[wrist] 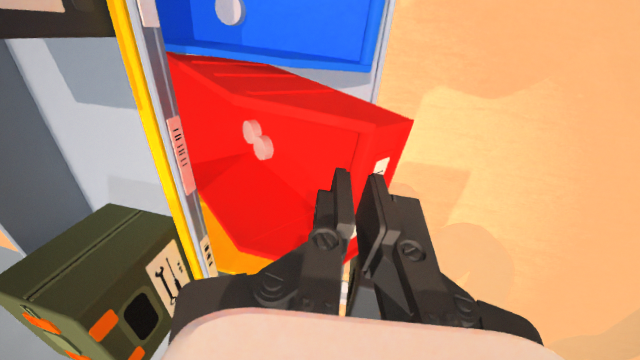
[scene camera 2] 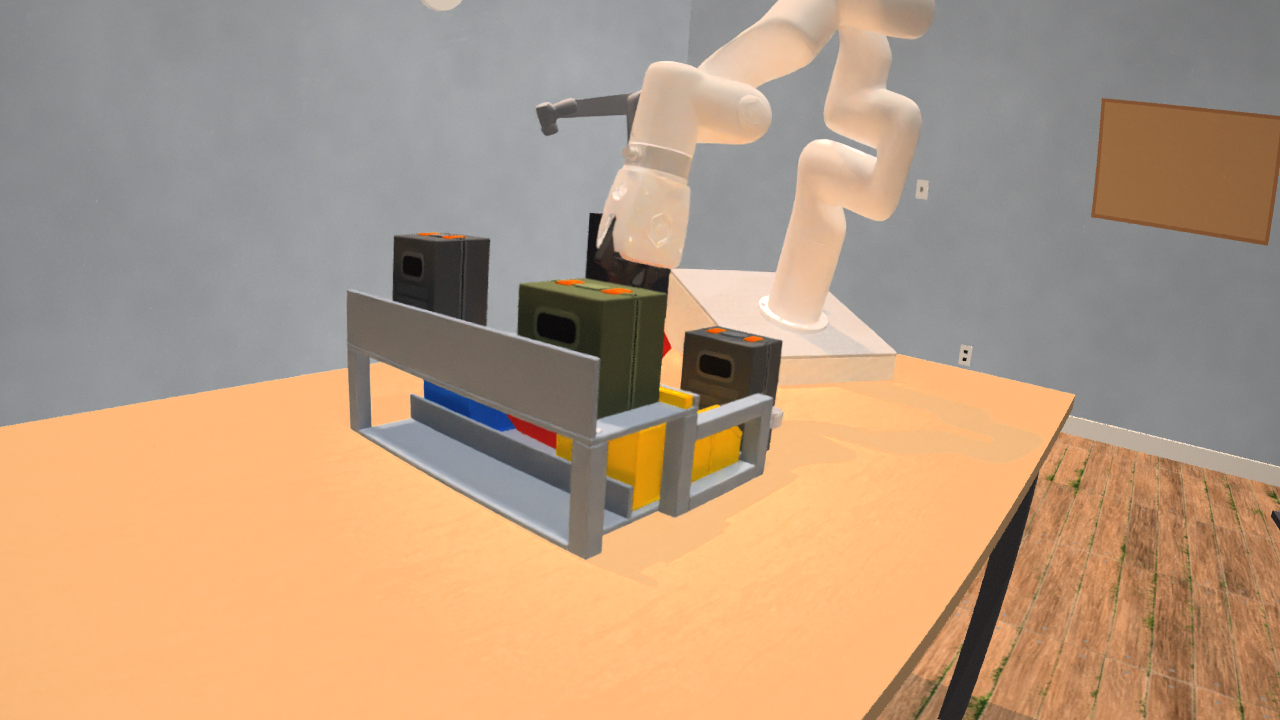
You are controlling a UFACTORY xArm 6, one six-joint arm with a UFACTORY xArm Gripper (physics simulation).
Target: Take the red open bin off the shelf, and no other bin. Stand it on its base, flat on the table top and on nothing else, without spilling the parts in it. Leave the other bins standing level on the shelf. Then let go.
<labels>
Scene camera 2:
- red open bin: 547,437
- yellow bin: 636,459
</labels>
